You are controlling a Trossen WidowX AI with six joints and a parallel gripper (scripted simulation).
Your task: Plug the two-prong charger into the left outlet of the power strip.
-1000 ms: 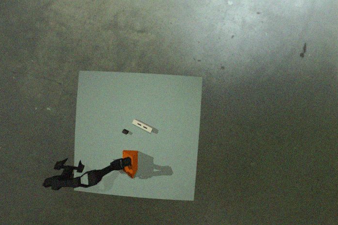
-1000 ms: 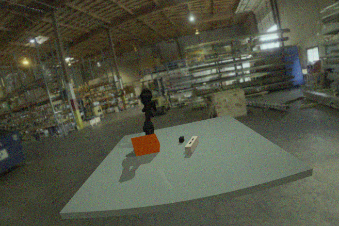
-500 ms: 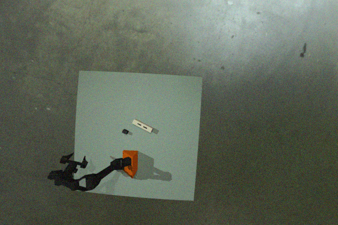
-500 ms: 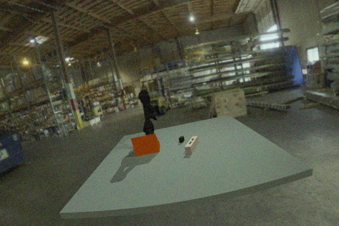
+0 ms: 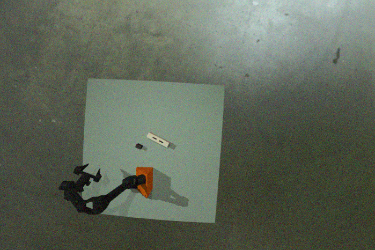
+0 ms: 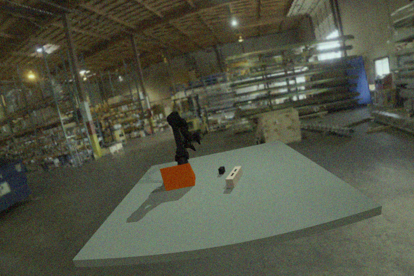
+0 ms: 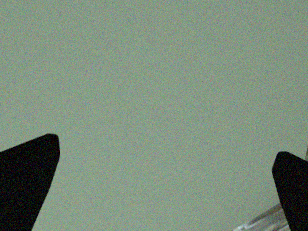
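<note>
The dark two-prong charger is 310 mm to the right of my gripper tip, 150 mm ahead of it and 130 mm below it.
</note>
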